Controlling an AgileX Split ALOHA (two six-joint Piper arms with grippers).
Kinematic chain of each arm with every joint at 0, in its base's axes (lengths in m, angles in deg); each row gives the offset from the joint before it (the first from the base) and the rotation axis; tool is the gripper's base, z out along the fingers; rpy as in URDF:
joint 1: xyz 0 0 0.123 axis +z
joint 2: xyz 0 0 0 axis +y
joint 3: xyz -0.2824 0 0.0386 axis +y
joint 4: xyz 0.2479 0 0.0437 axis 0.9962 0 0.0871
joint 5: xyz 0 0 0 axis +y
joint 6: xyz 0.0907 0 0.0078 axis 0.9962 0 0.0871
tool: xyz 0 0 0 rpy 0 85 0
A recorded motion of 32 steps. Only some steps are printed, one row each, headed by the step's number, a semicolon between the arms.
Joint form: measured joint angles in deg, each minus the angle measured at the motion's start. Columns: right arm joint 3, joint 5, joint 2, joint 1, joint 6, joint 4; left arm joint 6, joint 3, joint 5, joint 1, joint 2, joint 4.
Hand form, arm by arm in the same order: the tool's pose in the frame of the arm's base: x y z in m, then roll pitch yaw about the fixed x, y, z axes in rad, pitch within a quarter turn. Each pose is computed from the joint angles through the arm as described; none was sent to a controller.
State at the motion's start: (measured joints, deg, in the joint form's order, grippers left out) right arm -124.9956 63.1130 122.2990 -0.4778 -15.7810 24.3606; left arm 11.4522 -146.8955 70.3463 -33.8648 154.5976 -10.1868
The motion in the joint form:
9: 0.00 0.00 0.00 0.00 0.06 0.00; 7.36 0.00 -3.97 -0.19 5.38 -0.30
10: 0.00 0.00 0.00 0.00 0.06 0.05; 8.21 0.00 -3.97 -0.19 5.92 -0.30
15: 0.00 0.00 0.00 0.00 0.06 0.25; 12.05 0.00 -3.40 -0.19 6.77 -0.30
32: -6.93 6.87 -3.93 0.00 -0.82 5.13; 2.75 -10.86 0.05 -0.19 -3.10 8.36
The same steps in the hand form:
9: 0.4799 0.0295 0.3285 2.8171 0.6671 -3.0642; 0.4508 -0.3230 0.0835 -3.0508 0.3104 2.2837
10: 0.4799 0.0296 0.3286 2.8160 0.6672 -3.0648; 0.4505 -0.3228 0.0783 -3.0528 0.3027 2.2690
15: 0.4799 0.0298 0.3287 2.8116 0.6675 -3.0670; 0.4491 -0.3220 0.0699 -3.0648 0.2849 2.1998
32: 0.4524 0.0384 0.3930 2.7424 0.7623 -3.0291; 0.4581 -0.3130 0.2161 3.0307 0.5291 2.2717

